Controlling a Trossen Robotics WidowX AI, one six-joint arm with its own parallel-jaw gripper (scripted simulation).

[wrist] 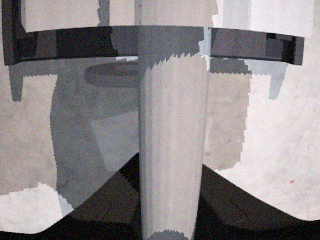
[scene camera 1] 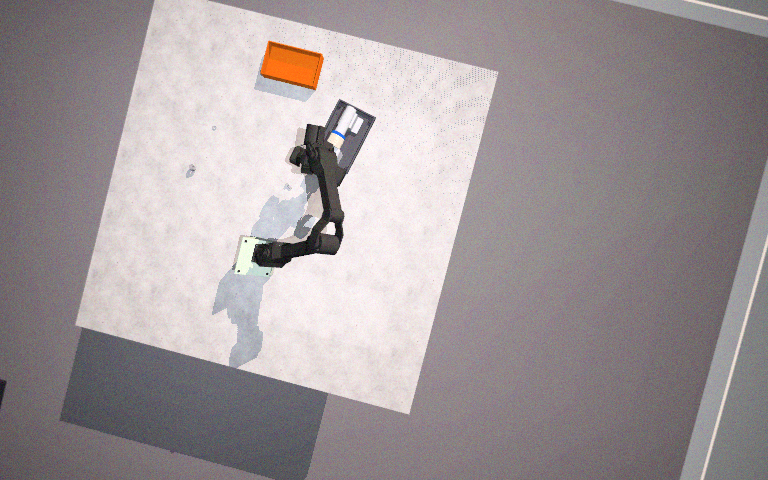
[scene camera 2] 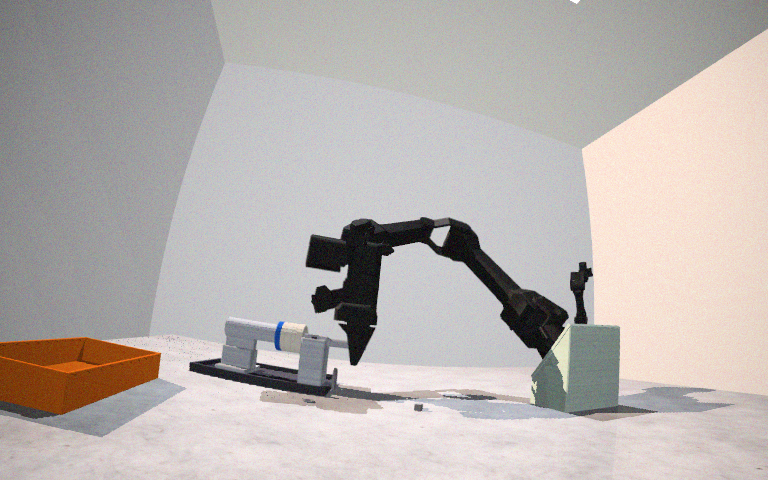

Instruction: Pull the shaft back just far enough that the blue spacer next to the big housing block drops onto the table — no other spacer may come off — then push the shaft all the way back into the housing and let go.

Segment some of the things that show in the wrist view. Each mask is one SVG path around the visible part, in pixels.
My gripper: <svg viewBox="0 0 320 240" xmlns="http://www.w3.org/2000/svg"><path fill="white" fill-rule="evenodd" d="M203 164L203 169L201 169L199 201L197 201L196 231L193 240L320 240L320 220L299 220L297 217L281 211L281 209L273 208L273 205L268 205L265 201L261 201L259 197L256 199L251 193L245 192L243 188L236 187L235 183L231 183L224 176L221 176L220 173L213 172L213 169ZM139 153L136 153L131 160L128 160L116 175L109 177L103 187L97 189L95 195L89 196L87 201L73 209L71 213L67 213L67 216L51 225L51 227L41 232L31 233L31 235L23 232L0 231L0 240L143 240L143 225L141 225Z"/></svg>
A shaft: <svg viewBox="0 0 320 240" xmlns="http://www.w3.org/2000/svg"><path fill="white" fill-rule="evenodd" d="M139 25L139 32L137 32L137 81L139 81L141 225L143 225L143 240L193 240L196 231L197 201L199 201L201 169L203 169L209 69L211 69L211 60L209 60L212 37L211 27Z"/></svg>
